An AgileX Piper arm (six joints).
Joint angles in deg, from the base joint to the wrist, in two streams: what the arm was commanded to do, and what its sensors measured. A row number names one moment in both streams.
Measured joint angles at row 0:
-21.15 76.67 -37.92 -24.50 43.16 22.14
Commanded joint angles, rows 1 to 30:
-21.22 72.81 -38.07 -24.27 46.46 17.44
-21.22 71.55 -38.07 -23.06 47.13 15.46
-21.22 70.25 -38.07 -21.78 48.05 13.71
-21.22 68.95 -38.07 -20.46 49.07 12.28
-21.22 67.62 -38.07 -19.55 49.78 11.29
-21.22 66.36 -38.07 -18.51 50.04 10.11
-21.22 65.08 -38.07 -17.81 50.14 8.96
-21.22 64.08 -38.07 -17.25 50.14 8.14
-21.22 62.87 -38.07 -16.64 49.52 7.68
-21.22 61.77 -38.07 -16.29 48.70 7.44
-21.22 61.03 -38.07 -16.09 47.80 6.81
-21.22 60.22 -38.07 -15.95 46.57 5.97
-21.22 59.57 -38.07 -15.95 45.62 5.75
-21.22 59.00 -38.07 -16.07 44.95 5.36
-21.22 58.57 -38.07 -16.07 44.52 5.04
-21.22 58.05 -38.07 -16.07 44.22 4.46
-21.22 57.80 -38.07 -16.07 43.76 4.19
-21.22 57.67 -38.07 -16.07 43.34 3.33
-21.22 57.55 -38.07 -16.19 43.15 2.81
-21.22 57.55 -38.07 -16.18 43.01 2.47
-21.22 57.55 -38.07 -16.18 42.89 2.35
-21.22 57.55 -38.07 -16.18 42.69 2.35
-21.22 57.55 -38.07 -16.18 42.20 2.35
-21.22 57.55 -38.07 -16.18 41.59 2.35
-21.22 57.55 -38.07 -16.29 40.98 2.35
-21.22 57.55 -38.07 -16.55 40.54 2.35
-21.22 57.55 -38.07 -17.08 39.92 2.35
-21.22 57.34 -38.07 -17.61 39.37 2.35
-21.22 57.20 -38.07 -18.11 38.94 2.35
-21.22 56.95 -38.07 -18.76 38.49 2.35
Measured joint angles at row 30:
-21.15 58.32 -37.56 -17.32 43.48 1.98
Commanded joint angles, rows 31 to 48:
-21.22 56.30 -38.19 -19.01 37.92 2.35
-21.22 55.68 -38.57 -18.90 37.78 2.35
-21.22 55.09 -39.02 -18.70 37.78 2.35
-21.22 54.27 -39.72 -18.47 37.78 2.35
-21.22 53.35 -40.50 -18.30 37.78 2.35
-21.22 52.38 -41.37 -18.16 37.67 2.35
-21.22 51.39 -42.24 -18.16 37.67 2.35
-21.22 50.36 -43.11 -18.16 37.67 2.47
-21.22 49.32 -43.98 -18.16 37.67 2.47
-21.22 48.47 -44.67 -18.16 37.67 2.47
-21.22 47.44 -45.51 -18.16 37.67 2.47
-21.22 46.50 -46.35 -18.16 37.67 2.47
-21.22 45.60 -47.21 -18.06 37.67 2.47
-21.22 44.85 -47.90 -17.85 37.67 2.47
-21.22 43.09 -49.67 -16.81 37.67 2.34
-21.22 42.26 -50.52 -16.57 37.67 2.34
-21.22 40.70 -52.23 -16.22 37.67 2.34
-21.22 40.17 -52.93 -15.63 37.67 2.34
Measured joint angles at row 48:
-21.15 43.32 -49.14 -17.83 41.76 1.33
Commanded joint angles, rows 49 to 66:
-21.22 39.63 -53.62 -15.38 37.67 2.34
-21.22 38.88 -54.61 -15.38 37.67 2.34
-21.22 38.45 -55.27 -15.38 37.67 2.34
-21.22 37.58 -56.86 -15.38 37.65 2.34
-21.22 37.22 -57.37 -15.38 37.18 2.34
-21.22 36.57 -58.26 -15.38 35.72 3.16
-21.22 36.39 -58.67 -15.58 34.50 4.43
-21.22 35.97 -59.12 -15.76 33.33 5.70
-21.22 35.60 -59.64 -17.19 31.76 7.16
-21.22 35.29 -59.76 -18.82 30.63 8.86
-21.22 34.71 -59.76 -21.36 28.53 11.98
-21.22 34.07 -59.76 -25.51 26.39 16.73
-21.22 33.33 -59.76 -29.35 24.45 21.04
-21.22 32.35 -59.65 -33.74 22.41 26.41
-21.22 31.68 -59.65 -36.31 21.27 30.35
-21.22 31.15 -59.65 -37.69 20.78 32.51
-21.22 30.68 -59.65 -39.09 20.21 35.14
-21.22 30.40 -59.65 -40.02 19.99 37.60
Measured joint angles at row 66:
-21.15 32.75 -58.27 -34.59 29.05 25.06
